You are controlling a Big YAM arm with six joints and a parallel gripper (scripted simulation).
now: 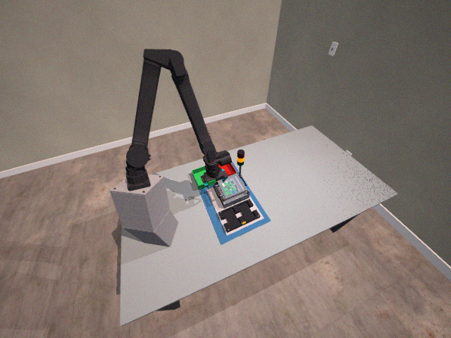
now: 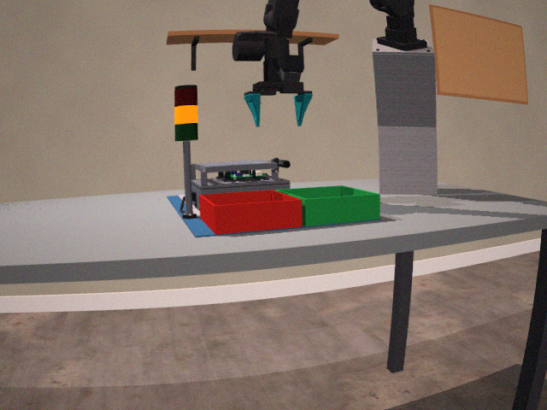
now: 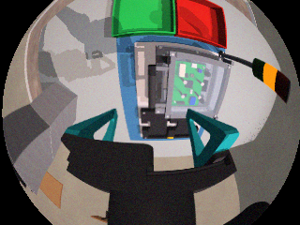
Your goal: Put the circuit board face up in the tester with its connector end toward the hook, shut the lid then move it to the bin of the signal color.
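The latch hook lies 9 cm below my hand, 6 cm to the left of it and 3 cm ahead of it. The rest, counted from my hand: tester lid 9 cm below, 9 cm ahead; then tester plate 11 cm below, 9 cm ahead; then green circuit board 11 cm below, 8 cm ahead.
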